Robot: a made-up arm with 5 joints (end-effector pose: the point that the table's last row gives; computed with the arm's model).
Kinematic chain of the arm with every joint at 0, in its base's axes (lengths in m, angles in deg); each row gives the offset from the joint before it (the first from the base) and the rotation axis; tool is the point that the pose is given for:
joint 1: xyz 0 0 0.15 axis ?
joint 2: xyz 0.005 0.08 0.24 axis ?
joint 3: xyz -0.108 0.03 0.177 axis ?
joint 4: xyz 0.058 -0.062 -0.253 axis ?
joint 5: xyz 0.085 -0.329 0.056 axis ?
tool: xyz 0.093 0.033 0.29
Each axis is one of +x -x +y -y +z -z.
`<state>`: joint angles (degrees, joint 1 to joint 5).
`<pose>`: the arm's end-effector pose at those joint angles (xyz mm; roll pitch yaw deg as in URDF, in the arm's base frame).
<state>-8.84 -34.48 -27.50 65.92 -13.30</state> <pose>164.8 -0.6 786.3 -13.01 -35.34 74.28</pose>
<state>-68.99 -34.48 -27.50 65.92 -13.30</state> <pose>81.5 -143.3 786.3 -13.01 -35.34 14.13</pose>
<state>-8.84 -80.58 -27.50 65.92 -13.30</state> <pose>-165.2 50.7 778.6 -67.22 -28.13 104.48</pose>
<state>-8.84 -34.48 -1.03 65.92 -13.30</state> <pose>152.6 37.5 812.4 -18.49 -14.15 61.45</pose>
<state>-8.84 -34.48 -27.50 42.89 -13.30</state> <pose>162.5 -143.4 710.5 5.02 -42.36 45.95</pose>
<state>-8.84 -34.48 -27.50 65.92 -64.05</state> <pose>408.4 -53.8 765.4 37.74 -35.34 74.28</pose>
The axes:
joint 1: +z
joint 2: +y
joint 3: -x
joint 4: +z
joint 5: -x

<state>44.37 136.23 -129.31 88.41 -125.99</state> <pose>-258.7 181.2 -321.4 -178.10 35.29 -6.51</pose>
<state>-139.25 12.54 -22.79 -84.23 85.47</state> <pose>43.1 81.7 299.7 -96.66 23.45 131.65</pose>
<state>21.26 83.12 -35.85 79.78 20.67</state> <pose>227.8 235.5 249.8 63.73 6.15 74.61</pose>
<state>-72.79 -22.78 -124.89 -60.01 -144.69</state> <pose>576.9 582.5 250.0 -88.84 27.48 -38.84</pose>
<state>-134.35 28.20 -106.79 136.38 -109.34</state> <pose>-243.6 -556.6 923.2 -22.45 -67.54 77.09</pose>
